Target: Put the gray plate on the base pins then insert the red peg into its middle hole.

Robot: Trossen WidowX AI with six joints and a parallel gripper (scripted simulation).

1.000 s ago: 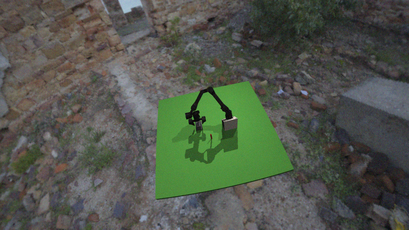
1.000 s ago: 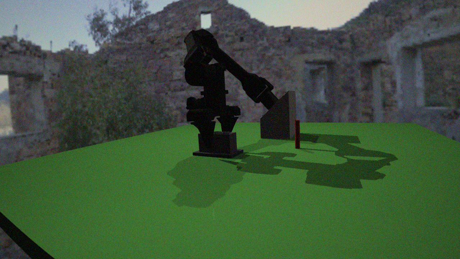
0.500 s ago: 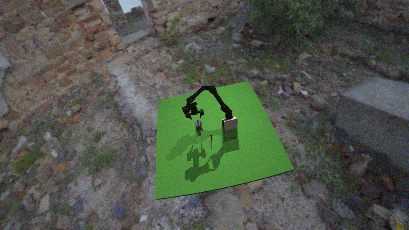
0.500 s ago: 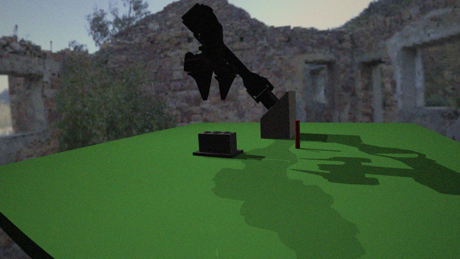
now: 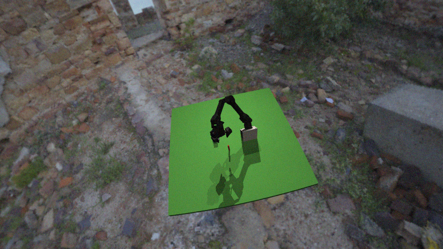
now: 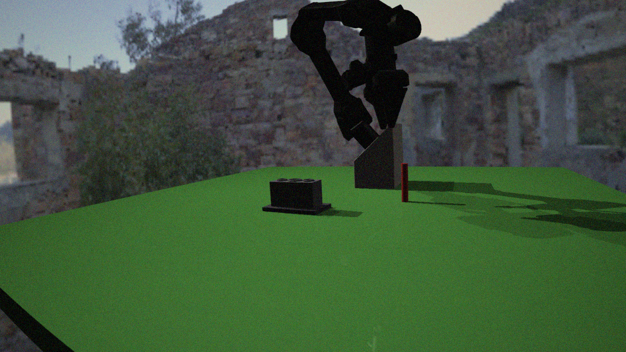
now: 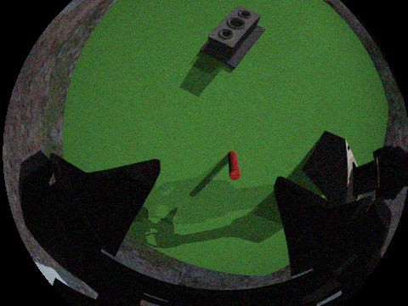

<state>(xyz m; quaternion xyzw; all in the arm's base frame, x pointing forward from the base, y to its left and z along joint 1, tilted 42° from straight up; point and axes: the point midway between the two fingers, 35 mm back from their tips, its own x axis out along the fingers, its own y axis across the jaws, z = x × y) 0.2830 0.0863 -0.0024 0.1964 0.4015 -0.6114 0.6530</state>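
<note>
The red peg is 11 cm below my gripper tip, 3 cm to the left of it and 3 cm behind it. From my gripper tip the other things lie so: dark base (18 cm to the right, 14 cm below, 5 cm ahead); then gray plate (18 cm to the right, 11 cm below, 5 cm ahead).
</note>
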